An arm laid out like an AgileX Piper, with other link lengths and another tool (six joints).
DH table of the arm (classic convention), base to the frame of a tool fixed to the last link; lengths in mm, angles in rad. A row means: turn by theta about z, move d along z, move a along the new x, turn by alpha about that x. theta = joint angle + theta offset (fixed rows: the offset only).
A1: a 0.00; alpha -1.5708; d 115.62; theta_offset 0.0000
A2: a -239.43; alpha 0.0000; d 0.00; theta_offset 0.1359
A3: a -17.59; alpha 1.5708; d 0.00; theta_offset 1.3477
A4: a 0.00; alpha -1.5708; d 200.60; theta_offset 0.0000
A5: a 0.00; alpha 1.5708; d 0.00; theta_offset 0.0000
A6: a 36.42; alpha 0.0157; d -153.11; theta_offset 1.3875
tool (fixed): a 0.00; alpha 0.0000; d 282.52; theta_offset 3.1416
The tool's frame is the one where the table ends.
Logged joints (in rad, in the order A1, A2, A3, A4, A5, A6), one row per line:
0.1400, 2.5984, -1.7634, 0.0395, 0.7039, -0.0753
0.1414, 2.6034, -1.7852, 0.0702, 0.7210, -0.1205
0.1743, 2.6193, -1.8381, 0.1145, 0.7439, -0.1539
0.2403, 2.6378, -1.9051, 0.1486, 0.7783, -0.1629
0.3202, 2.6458, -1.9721, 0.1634, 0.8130, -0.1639
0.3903, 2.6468, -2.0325, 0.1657, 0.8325, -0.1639
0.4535, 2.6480, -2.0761, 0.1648, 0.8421, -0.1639
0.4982, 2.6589, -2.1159, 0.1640, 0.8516, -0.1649
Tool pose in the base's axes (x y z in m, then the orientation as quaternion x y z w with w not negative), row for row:
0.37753, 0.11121, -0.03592, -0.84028, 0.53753, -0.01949, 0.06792
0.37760, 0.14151, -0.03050, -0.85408, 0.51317, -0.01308, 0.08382
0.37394, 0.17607, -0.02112, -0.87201, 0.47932, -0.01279, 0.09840
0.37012, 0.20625, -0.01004, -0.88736, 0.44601, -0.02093, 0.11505
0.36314, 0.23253, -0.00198, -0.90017, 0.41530, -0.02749, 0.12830
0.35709, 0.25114, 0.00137, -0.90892, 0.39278, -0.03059, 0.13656
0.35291, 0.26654, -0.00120, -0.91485, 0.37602, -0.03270, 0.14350
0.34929, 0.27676, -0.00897, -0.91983, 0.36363, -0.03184, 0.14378
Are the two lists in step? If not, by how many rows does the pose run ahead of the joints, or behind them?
The pose runs 2 rows ahead of the joints: the pose in row i belongs to the joints in row i + 2.
